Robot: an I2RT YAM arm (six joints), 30 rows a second.
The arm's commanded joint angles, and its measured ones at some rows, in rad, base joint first. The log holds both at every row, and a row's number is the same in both.
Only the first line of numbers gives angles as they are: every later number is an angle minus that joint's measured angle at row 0.
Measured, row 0:
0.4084, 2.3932, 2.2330, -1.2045, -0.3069, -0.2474
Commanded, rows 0 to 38:
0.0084, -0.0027, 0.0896, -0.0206, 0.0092, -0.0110
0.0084, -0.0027, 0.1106, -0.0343, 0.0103, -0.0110
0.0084, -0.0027, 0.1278, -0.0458, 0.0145, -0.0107
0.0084, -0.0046, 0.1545, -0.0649, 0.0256, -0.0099
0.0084, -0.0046, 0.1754, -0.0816, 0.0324, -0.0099
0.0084, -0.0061, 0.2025, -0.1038, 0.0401, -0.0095
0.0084, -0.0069, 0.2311, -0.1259, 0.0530, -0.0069
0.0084, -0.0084, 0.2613, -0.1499, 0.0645, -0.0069
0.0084, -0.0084, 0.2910, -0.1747, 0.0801, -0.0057
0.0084, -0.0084, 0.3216, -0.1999, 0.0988, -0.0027
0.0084, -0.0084, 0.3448, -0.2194, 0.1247, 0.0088
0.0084, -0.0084, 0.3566, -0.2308, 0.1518, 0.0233
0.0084, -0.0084, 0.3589, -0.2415, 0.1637, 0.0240
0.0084, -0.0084, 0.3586, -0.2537, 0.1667, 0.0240
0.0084, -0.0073, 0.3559, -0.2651, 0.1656, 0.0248
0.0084, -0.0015, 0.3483, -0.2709, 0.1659, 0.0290
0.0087, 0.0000, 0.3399, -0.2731, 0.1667, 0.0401
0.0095, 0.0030, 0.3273, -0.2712, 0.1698, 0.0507
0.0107, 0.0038, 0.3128, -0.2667, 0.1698, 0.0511
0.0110, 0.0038, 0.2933, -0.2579, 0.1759, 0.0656
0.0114, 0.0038, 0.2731, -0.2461, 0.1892, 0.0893
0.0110, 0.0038, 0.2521, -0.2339, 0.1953, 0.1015
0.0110, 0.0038, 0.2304, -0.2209, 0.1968, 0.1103
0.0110, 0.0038, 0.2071, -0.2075, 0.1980, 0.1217
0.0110, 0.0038, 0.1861, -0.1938, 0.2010, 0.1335
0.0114, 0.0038, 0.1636, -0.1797, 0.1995, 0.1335
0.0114, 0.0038, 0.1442, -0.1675, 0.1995, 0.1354
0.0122, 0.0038, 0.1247, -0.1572, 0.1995, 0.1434
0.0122, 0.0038, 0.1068, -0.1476, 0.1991, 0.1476
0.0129, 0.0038, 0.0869, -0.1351, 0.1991, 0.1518
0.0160, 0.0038, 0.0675, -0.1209, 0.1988, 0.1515
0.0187, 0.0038, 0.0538, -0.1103, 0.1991, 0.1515
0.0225, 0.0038, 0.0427, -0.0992, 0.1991, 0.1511
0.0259, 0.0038, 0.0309, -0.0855, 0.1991, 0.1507
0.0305, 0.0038, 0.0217, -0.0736, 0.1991, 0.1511
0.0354, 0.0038, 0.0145, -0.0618, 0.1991, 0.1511
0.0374, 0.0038, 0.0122, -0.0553, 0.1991, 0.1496
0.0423, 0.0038, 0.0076, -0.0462, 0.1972, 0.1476
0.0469, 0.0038, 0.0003, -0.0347, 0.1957, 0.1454
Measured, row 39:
0.0221, 0.0000, 0.0141, -0.0515, 0.1869, 0.1393
